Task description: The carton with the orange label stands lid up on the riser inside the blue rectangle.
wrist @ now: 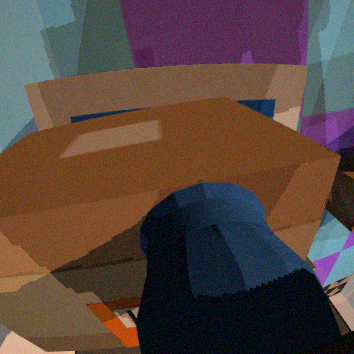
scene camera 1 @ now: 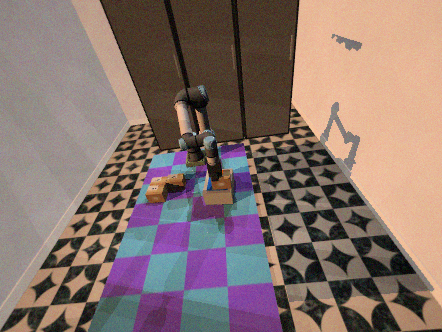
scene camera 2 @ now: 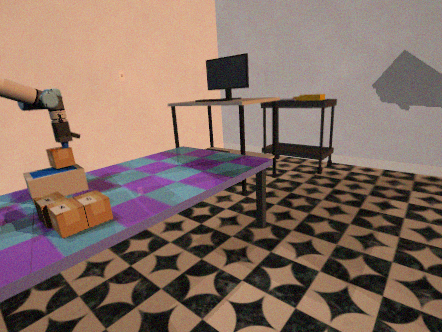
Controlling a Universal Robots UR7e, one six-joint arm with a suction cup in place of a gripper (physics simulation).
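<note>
A riser (wrist: 275,90) is resting on the table, and I can see my suction cup (wrist: 214,268) as well.
</note>
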